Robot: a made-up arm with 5 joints.
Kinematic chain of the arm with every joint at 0, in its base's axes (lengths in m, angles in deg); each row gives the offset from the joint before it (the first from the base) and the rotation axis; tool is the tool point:
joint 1: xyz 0 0 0.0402 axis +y
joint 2: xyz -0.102 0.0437 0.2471 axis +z
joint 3: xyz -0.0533 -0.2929 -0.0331 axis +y
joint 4: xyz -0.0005 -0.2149 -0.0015 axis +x
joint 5: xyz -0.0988 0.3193 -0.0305 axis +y
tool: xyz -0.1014 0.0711 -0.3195
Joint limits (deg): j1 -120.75..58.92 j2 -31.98..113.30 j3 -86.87..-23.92 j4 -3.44..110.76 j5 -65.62..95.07
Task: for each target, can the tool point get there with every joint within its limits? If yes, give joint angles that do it. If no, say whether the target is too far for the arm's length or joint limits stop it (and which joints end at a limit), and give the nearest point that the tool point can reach.
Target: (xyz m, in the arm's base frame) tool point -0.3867 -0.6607 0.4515
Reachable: yes | joints 10.66 25.91 -30.88 97.37 63.96
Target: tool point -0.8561 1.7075 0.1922
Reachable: no: too far | nearest point -0.2573 0.3779 0.0859 | short by 1.462 m
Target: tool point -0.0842 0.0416 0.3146
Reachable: yes | joints 1.67 35.78 -60.68 36.21 -49.92
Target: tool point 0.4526 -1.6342 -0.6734
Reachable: no: too far | nearest point 0.1593 -0.8065 -0.4216 | short by 0.914 m
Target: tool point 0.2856 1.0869 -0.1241
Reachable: no: joint limits stop it (at a limit: joint 1, joint 2, joint 3, joint 4) | nearest point 0.0285 0.3930 -0.0597 | short by 0.743 m
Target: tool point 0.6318 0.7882 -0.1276
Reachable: no: joint limits stop it (at a limit: joint 1, joint 3, joint 4) | nearest point 0.2539 0.3116 0.0721 | short by 0.640 m
